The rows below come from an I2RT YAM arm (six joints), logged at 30 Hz.
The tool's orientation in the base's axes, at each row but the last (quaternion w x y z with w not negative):
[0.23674, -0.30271, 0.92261, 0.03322]
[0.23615, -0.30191, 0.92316, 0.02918]
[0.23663, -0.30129, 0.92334, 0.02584]
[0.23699, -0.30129, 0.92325, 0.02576]
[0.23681, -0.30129, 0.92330, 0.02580]
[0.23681, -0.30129, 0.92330, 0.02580]
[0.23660, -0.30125, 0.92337, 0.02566]
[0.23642, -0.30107, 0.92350, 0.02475]
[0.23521, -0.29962, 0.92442, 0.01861]
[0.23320, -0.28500, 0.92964, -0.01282]
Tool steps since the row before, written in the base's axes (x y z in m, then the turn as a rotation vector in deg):
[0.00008, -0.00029, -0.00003, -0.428, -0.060, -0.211]
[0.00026, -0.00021, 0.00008, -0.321, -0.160, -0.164]
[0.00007, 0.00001, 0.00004, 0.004, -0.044, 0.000]
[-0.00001, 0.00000, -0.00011, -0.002, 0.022, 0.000]
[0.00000, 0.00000, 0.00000, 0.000, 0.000, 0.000]
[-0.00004, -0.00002, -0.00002, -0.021, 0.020, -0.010]
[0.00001, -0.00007, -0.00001, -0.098, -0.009, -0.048]
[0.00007, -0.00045, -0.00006, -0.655, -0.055, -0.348]
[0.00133, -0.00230, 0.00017, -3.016, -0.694, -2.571]
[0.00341, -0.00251, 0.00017, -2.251, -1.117, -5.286]
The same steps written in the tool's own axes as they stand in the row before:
[0.00011, -0.00028, 0.00000, 0.431, 0.214, -0.004]
[-0.00011, -0.00033, 0.00000, 0.388, 0.067, -0.020]
[-0.00007, -0.00004, 0.00000, 0.021, -0.038, -0.007]
[0.00006, 0.00002, 0.00009, -0.011, 0.019, 0.003]
[0.00000, 0.00000, 0.00000, 0.000, 0.000, 0.000]
[0.00005, 0.00001, 0.00000, 0.008, 0.029, 0.004]
[0.00004, -0.00006, 0.00000, 0.096, 0.053, 0.000]
[0.00022, -0.00040, 0.00000, 0.650, 0.361, 0.022]
[0.00023, -0.00265, 0.00001, 3.666, 1.402, 0.885]
[-0.00121, -0.00391, 0.00108, 4.492, 1.073, 3.595]

